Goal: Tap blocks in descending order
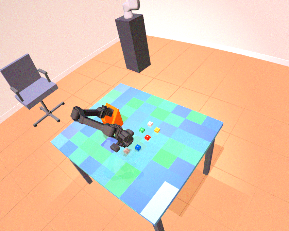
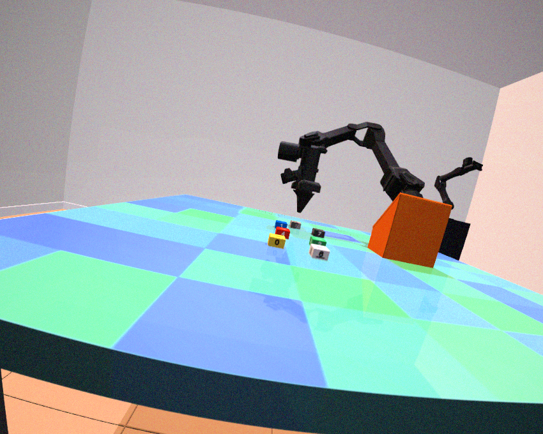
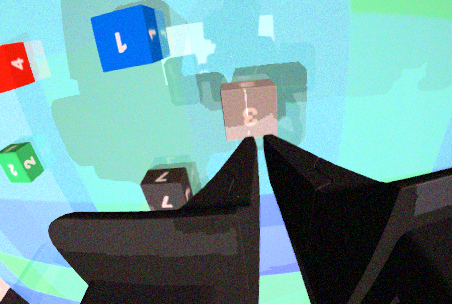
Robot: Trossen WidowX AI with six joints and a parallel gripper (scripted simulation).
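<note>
The green block lies 210 mm to the left of my gripper tip, 40 mm below it and 40 mm behind it. Also, from my gripper tip: blue block 70 mm to the left, 50 mm ahead, 40 mm below; then dark grey block 60 mm to the left, 60 mm behind, 40 mm below; then red block 180 mm to the left, 50 mm ahead, 40 mm below.
</note>
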